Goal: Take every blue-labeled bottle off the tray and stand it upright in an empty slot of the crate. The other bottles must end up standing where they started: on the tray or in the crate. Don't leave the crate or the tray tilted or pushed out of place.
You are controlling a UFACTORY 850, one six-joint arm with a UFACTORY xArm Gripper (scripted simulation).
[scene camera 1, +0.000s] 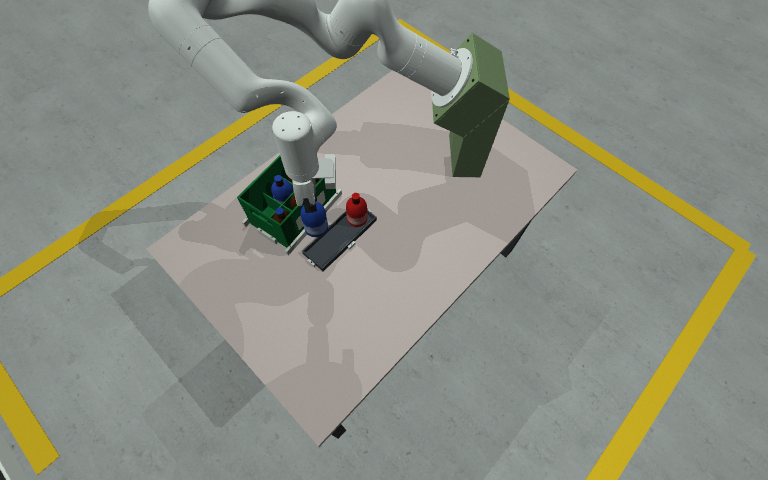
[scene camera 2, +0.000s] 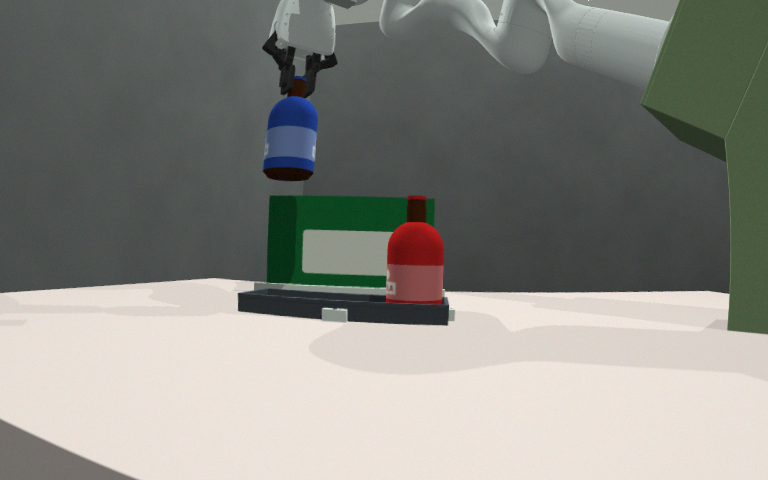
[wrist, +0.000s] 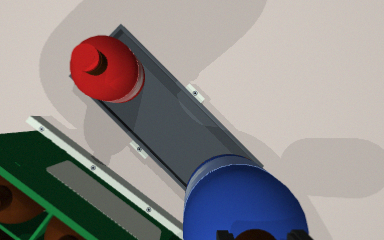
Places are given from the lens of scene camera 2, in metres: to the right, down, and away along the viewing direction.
dark tray (scene camera 2: 292,303): -0.12, 0.08, 0.51
red-labeled bottle (scene camera 2: 415,252): 0.04, 0.01, 0.51
blue-labeled bottle (scene camera 2: 290,146): -0.12, -0.12, 0.54
